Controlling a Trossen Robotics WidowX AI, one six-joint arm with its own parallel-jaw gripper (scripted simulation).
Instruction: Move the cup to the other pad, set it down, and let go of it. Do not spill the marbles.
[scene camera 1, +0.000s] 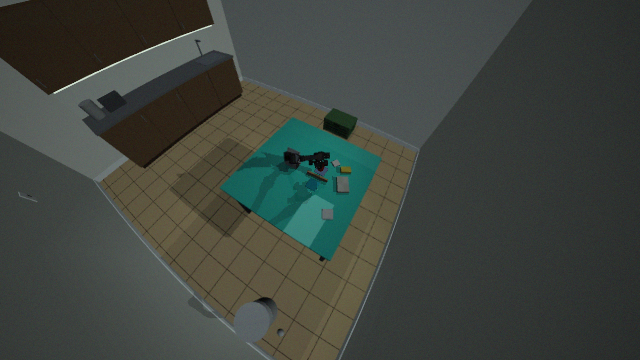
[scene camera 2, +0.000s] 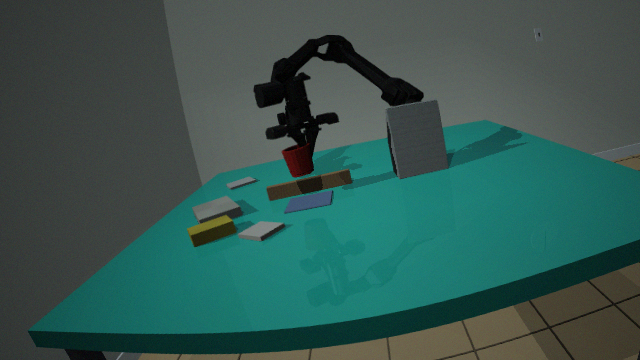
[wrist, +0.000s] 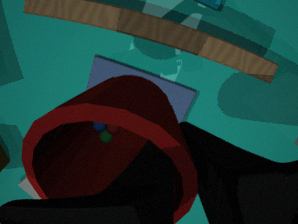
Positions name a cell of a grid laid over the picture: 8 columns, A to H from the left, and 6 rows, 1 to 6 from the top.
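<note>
My gripper (scene camera 2: D3) is visible, and the gripper (wrist: E4) appears from the wrist as well. A grey block (scene camera 2: C4) and a wooden bar (scene camera 2: E3) are present; in the wrist view the block is out of frame.
</note>
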